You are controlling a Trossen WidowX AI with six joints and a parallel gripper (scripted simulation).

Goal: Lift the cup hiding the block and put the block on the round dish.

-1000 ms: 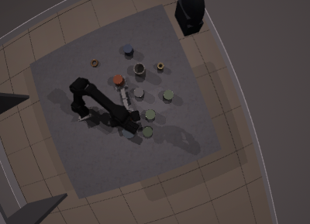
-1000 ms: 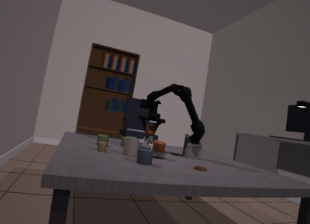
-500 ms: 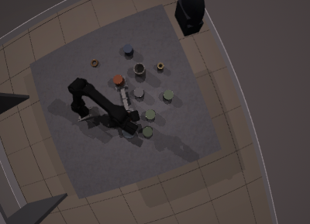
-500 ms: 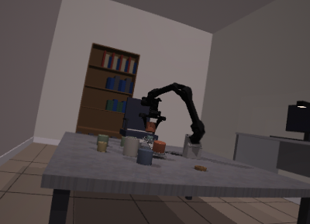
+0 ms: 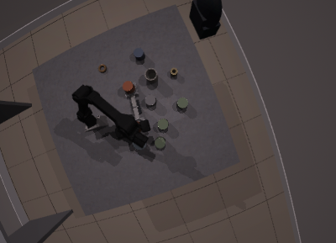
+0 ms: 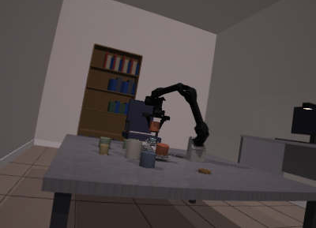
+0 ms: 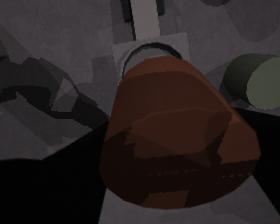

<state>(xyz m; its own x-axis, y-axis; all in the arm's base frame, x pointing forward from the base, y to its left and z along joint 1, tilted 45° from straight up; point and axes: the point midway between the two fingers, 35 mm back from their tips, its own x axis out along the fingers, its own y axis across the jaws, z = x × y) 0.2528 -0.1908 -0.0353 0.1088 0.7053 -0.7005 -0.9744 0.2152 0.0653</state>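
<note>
My gripper tip is now 2 cm to the left of the orange cup and 1 cm below it. From my gripper tip the other things lie so: balance (3 cm ahead, 13 cm to the left, 13 cm below); then grey-blue round dish (7 cm behind, 10 cm to the right, 16 cm below); then teal block (1 cm to the left, 8 cm below).
</note>
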